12 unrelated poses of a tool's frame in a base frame.
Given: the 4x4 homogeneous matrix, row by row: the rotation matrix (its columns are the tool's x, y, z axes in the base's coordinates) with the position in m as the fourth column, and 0 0 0 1 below. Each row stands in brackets.
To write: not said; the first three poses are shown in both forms.
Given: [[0.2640, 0.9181, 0.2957, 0.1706], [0.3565, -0.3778, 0.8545, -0.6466], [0.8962, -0.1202, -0.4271, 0.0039], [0, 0, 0, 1]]
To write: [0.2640, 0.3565, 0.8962, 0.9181, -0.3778, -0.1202, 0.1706, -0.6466, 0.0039]
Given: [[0.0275, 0.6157, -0.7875, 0.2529], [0.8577, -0.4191, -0.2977, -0.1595], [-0.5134, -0.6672, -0.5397, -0.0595], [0, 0, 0, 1]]
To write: [0.0275, 0.8577, -0.5134, 0.6157, -0.4191, -0.6672, 0.2529, -0.1595, -0.0595]
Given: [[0.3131, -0.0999, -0.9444, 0.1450], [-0.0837, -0.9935, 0.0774, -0.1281], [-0.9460, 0.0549, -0.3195, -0.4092], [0, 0, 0, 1]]
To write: [0.3131, -0.0837, -0.9460, -0.0999, -0.9935, 0.0549, 0.1450, -0.1281, -0.4092]
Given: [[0.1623, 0.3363, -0.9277, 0.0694], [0.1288, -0.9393, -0.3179, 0.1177], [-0.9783, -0.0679, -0.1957, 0.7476], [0, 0, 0, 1]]
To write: [0.1623, 0.1288, -0.9783, 0.3363, -0.9393, -0.0679, 0.0694, 0.1177, 0.7476]
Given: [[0.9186, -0.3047, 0.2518, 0.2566], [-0.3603, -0.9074, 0.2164, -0.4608], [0.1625, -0.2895, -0.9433, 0.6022], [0, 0, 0, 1]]
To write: [0.9186, -0.3603, 0.1625, -0.3047, -0.9074, -0.2895, 0.2566, -0.4608, 0.6022]
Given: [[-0.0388, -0.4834, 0.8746, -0.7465], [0.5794, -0.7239, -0.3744, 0.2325], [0.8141, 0.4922, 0.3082, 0.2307], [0, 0, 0, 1]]
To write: [-0.0388, 0.5794, 0.8141, -0.4834, -0.7239, 0.4922, -0.7465, 0.2325, 0.2307]
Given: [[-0.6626, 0.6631, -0.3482, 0.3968], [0.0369, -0.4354, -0.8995, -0.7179], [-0.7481, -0.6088, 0.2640, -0.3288], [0, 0, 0, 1]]
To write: [-0.6626, 0.0369, -0.7481, 0.6631, -0.4354, -0.6088, 0.3968, -0.7179, -0.3288]
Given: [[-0.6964, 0.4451, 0.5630, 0.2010], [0.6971, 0.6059, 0.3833, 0.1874], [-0.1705, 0.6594, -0.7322, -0.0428], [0, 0, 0, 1]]
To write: [-0.6964, 0.6971, -0.1705, 0.4451, 0.6059, 0.6594, 0.2010, 0.1874, -0.0428]
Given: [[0.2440, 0.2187, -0.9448, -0.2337], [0.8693, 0.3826, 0.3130, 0.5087], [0.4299, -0.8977, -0.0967, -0.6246], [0, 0, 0, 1]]
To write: [0.2440, 0.8693, 0.4299, 0.2187, 0.3826, -0.8977, -0.2337, 0.5087, -0.6246]
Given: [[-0.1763, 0.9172, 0.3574, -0.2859], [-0.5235, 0.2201, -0.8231, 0.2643], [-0.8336, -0.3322, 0.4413, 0.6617], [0, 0, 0, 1]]
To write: [-0.1763, -0.5235, -0.8336, 0.9172, 0.2201, -0.3322, -0.2859, 0.2643, 0.6617]
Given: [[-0.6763, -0.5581, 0.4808, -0.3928], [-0.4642, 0.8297, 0.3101, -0.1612], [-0.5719, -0.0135, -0.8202, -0.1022], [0, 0, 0, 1]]
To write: [-0.6763, -0.4642, -0.5719, -0.5581, 0.8297, -0.0135, -0.3928, -0.1612, -0.1022]
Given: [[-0.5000, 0.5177, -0.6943, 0.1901], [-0.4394, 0.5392, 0.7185, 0.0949], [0.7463, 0.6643, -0.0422, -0.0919], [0, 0, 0, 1]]
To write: [-0.5000, -0.4394, 0.7463, 0.5177, 0.5392, 0.6643, 0.1901, 0.0949, -0.0919]
